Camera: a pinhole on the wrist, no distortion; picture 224 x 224 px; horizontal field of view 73.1 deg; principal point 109.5 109.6 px. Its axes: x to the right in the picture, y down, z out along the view. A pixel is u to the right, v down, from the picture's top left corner.
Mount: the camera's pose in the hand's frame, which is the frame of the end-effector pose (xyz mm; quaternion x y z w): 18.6 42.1 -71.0 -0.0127 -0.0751 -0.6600 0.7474
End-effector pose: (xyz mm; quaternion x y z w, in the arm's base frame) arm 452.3 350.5 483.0 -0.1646 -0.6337 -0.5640 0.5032
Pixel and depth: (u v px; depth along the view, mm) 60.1 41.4 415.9
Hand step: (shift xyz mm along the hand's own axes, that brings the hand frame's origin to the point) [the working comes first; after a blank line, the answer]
In the camera's frame: -136.0 -187.7 415.9

-222.7 201.0 307.5
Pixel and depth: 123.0 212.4 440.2
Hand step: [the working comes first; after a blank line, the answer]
In the camera's frame: 39.3 299.5 440.2

277.3 93.8 393.2
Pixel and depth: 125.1 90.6 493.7
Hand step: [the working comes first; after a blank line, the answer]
In the camera's frame: 51.0 -62.1 493.7

-83.9 42.2 418.6
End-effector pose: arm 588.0 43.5 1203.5 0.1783 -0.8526 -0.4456 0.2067
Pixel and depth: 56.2 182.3 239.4
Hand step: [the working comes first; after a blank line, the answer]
In the camera's frame: -84.5 115.2 239.4

99.7 168.3 164.0
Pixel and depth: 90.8 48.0 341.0
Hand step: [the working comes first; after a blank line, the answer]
In the camera's frame: -42.2 -139.0 341.0

-156.4 106.1 249.5
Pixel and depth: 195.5 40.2 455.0
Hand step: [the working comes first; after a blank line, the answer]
In the camera's frame: 259.0 -209.0 455.0

-201.0 -186.0 395.4
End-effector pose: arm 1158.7 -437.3 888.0 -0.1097 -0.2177 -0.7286 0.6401
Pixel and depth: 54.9 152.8 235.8
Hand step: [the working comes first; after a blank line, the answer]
In the camera's frame: -85.2 67.4 235.8

52.7 162.5 156.5
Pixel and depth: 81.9 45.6 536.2
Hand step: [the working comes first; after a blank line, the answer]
In the camera's frame: -98.0 -227.1 536.2

-268.6 172.7 428.1
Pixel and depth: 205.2 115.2 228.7
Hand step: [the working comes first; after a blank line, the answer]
In the camera's frame: 144.9 8.5 228.7

22.2 -72.4 174.4
